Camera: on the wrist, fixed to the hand. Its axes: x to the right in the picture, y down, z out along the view.
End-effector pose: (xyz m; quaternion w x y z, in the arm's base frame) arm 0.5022 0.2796 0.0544 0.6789 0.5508 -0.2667 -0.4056
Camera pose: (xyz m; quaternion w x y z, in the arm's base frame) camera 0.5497 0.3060 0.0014 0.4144 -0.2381 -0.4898 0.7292
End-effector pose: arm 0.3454 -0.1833 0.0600 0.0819 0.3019 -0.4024 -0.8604
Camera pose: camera 0.3818 -0.2038 -0.0034 0.8885 -0.3337 -0.2908 0.1208
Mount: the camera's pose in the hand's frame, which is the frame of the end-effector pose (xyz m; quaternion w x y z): 0.0073 -0.0372 -0.0658 0.0149 -0.0032 -0.0831 -0.9964
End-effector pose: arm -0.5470 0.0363 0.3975 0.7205 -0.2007 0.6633 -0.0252
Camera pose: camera -0.6011 -0.0169 0.4000 0.0401 -0.6683 -0.2499 -0.6995
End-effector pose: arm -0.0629 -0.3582 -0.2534 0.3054 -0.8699 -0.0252 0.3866
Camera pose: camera -0.0054 -0.3596 -0.2038 0.3849 0.0433 -0.8937 -0.2263
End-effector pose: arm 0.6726 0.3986 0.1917 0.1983 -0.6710 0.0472 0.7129
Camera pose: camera 0.7470 0.4124 0.1857 0.7151 0.0016 -0.6867 -0.1311
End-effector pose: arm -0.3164 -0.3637 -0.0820 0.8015 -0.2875 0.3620 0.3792
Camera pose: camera -0.3066 -0.4295 -0.1186 0.4190 -0.3361 -0.3489 -0.7680
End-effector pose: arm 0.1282 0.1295 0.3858 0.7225 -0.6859 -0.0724 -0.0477
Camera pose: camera 0.1317 0.0620 0.4205 0.0450 -0.0556 0.7444 0.6639
